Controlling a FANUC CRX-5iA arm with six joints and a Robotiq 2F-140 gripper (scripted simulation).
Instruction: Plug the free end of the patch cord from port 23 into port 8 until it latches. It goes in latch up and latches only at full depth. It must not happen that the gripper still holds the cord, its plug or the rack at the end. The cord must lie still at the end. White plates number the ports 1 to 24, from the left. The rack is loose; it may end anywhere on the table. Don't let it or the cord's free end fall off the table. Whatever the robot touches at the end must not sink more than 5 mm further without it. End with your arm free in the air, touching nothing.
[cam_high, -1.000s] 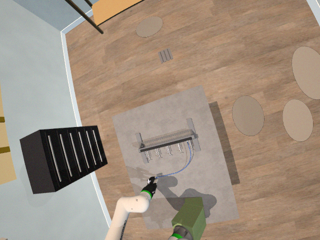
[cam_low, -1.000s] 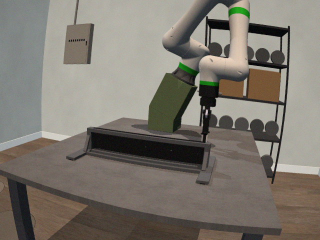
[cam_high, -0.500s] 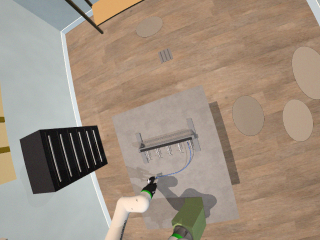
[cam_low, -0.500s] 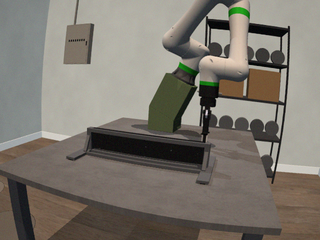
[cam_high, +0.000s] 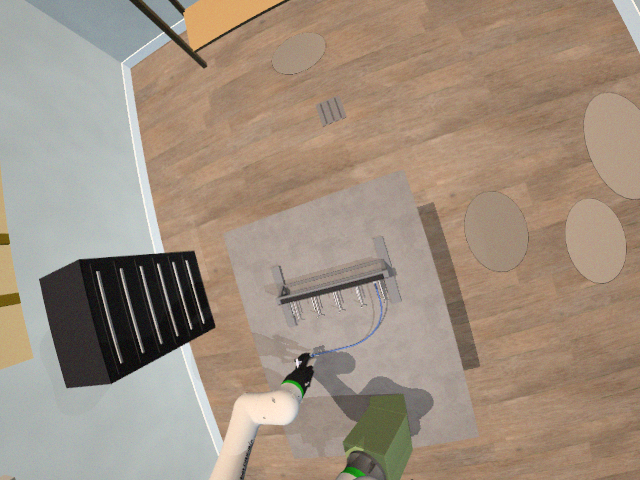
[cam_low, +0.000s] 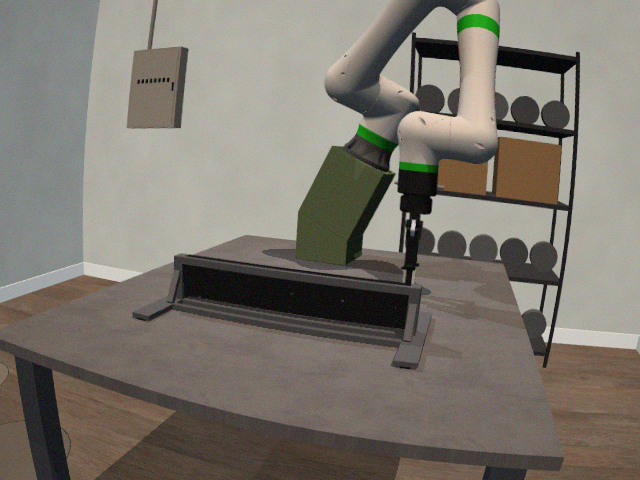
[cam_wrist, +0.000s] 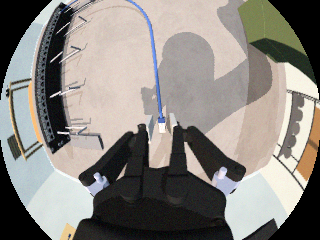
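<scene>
My gripper is now 30 mm above the plug and 10 mm to the right of it.
</scene>
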